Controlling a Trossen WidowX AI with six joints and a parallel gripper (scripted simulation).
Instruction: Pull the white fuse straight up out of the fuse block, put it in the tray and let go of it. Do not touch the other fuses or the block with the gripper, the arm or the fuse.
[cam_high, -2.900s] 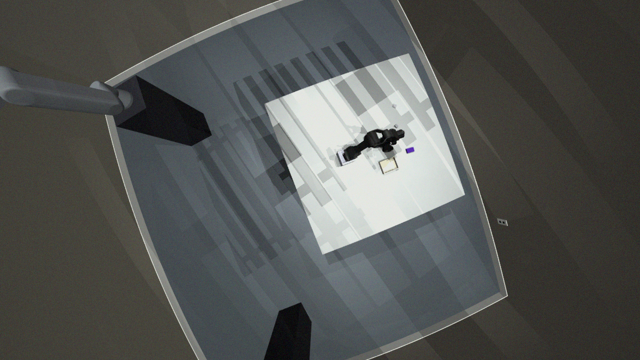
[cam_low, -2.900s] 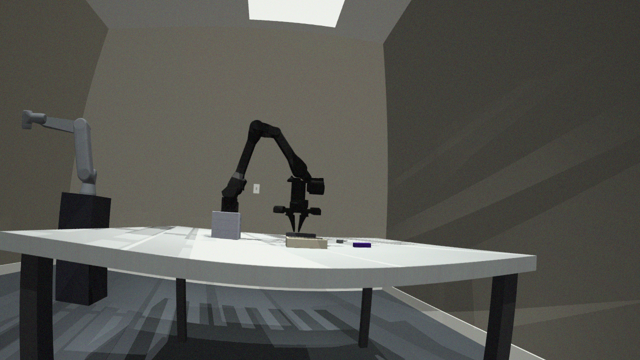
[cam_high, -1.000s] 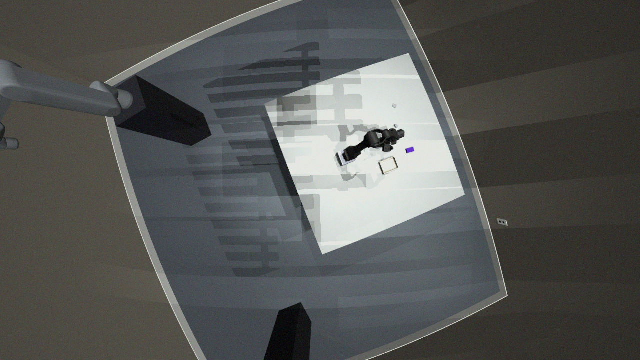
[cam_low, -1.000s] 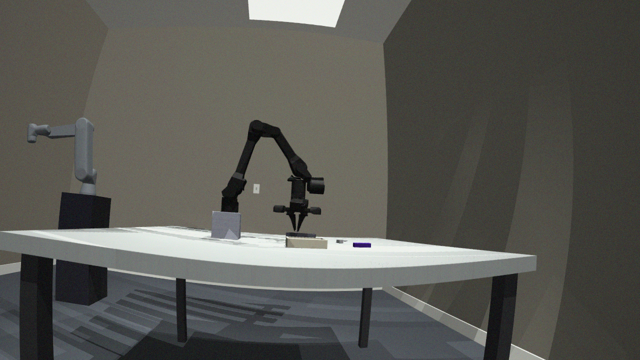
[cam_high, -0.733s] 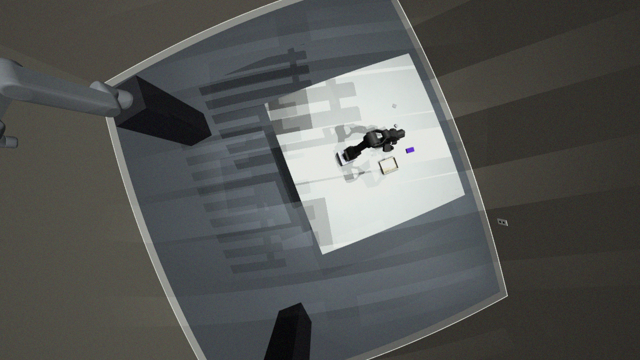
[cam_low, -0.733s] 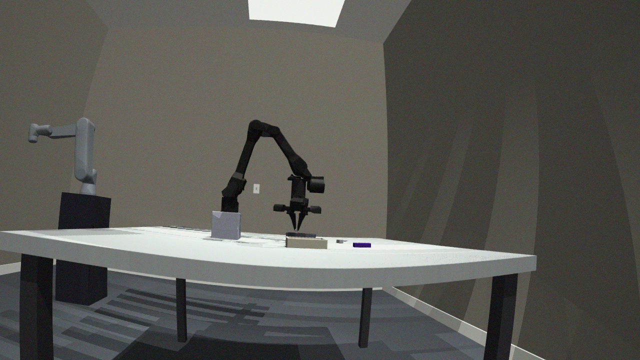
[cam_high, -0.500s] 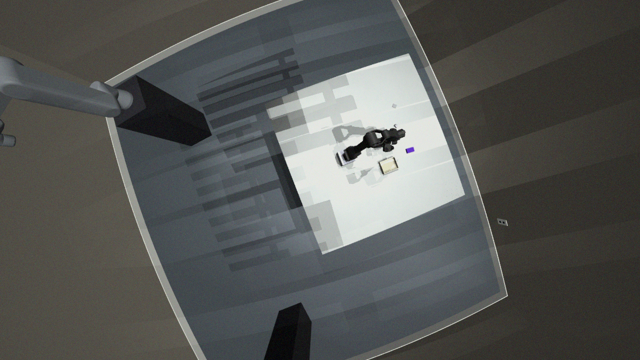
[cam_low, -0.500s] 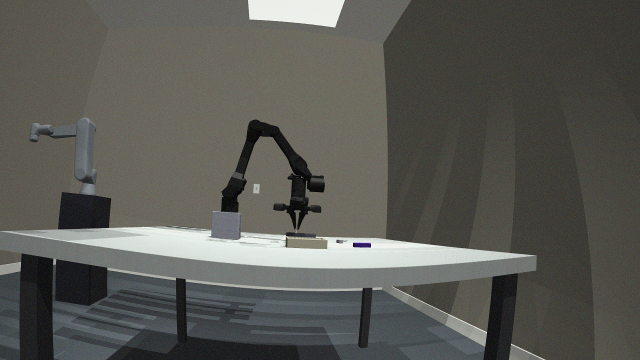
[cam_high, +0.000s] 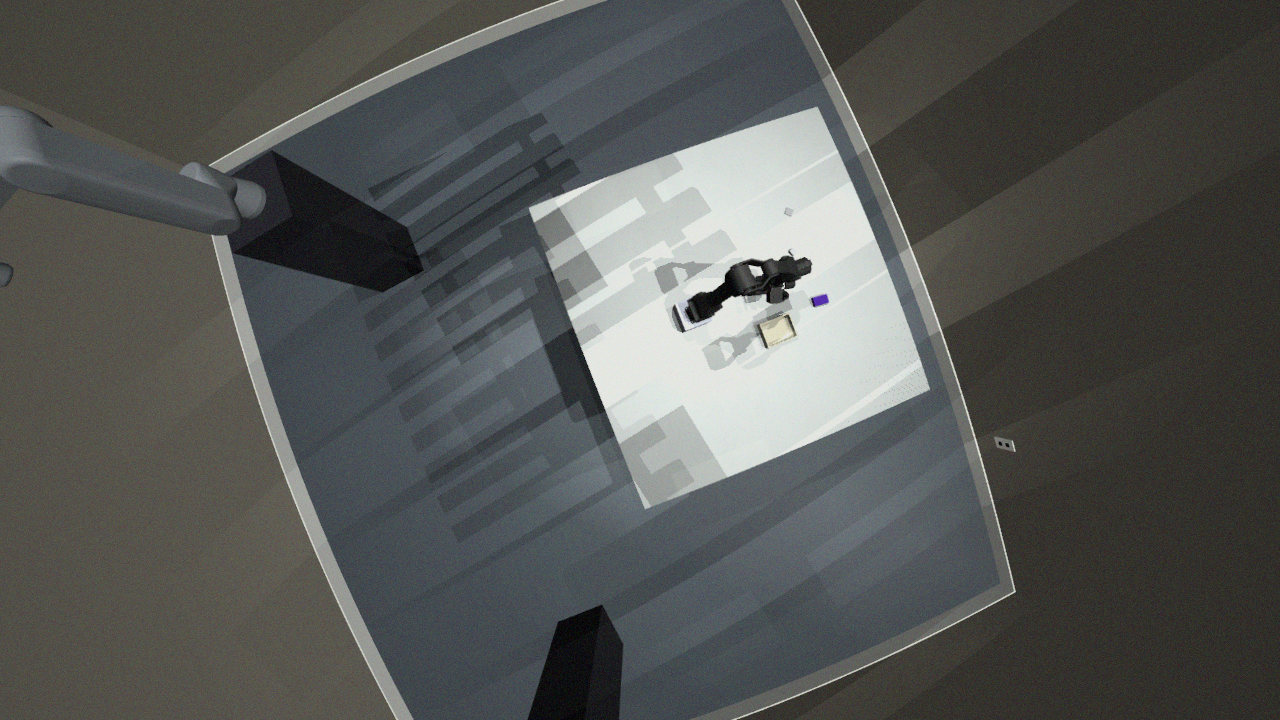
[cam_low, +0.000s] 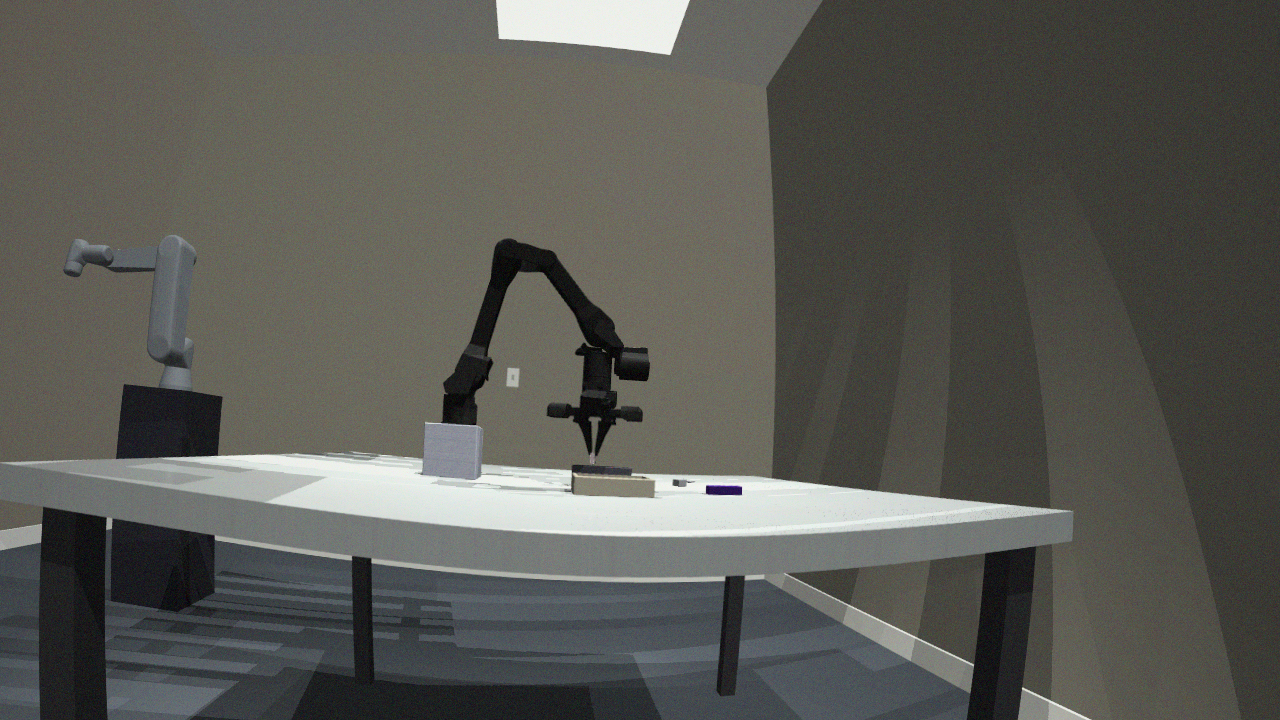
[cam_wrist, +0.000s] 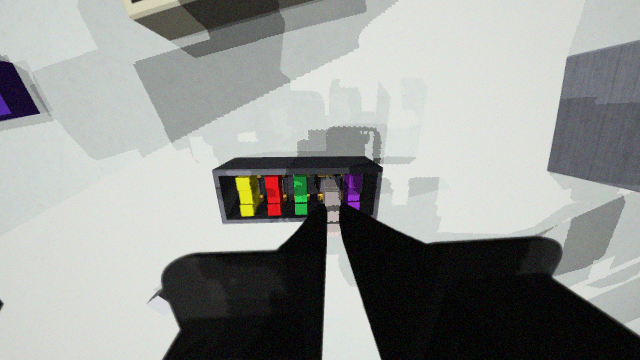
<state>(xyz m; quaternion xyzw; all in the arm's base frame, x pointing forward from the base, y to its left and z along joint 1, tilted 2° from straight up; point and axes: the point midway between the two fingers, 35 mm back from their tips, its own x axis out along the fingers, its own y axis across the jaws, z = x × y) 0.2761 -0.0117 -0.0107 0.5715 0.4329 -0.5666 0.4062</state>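
My gripper tip is 20 mm short of the green fuse, 10 mm to the left of it and 40 mm above it. Also, from my gripper tip: white fuse 10 mm below; then red fuse 40 mm ahead, 10 mm to the right, 40 mm below; then purple fuse 20 mm behind, 10 mm to the left, 40 mm below.
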